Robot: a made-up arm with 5 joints.
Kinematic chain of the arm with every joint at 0, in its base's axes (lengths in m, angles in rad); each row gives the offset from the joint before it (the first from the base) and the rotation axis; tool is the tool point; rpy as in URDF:
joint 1: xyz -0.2 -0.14 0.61 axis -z
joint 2: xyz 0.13 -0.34 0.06 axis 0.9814 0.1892 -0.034
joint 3: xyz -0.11 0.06 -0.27 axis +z
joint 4: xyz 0.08 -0.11 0 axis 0.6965 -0.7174 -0.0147
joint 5: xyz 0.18 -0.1 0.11 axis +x
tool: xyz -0.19 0.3 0.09 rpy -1.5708 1.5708 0
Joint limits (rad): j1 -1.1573..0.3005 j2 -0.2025..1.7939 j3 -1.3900..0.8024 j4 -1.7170..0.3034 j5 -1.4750..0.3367
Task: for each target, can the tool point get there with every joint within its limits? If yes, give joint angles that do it. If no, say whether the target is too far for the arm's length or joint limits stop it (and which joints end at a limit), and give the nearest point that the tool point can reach.
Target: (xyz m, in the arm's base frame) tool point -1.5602 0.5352 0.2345
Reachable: no: too far | nearest point -0.4386 -0.1378 0.4955 | short by 1.334 m
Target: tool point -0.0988 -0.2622 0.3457
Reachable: yes | joints -0.1412 -0.0081 0.2247 -1.0055 -0.2521
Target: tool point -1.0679 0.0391 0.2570
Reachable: no: joint limits stop it (at a limit: joint 1, joint 5) | nearest point -0.4577 -0.2139 0.4215 | short by 0.681 m
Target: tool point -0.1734 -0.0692 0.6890
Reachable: yes | joints -0.9297 1.3321 -0.5447 -0.9166 -0.5037
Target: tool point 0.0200 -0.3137 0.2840
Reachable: yes | joints -0.7798 -0.0073 -0.3538 -0.9336 -0.7939
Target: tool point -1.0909 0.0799 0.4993
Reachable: no: joint limits stop it (at a limit: joint 1, joint 5) | nearest point -0.4559 -0.1578 0.5478 | short by 0.680 m
